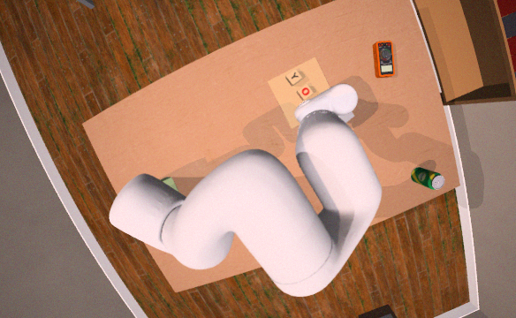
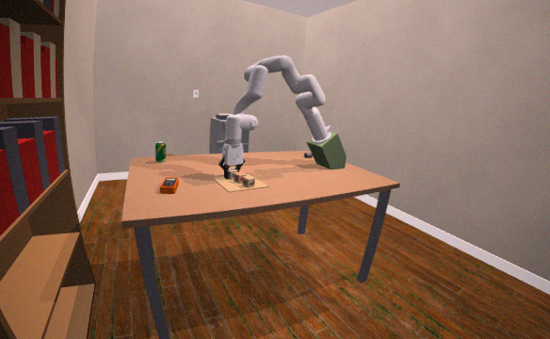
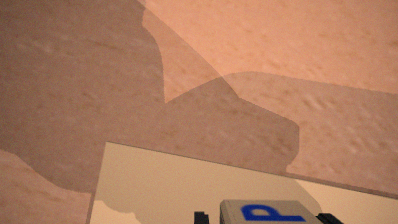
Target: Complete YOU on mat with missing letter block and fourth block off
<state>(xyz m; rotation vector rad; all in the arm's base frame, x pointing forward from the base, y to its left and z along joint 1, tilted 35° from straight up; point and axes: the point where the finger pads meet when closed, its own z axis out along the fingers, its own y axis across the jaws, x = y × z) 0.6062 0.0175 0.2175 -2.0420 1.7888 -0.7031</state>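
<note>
Right now my hand is 70 mm to the right of the tan mat, 20 mm above it and 10 mm past it. From my hand the other things lie so: orange multimeter (320 mm ahead, 20 mm to the left, 10 mm below); then green soda can (470 mm to the right, 250 mm ahead, 40 mm above).
</note>
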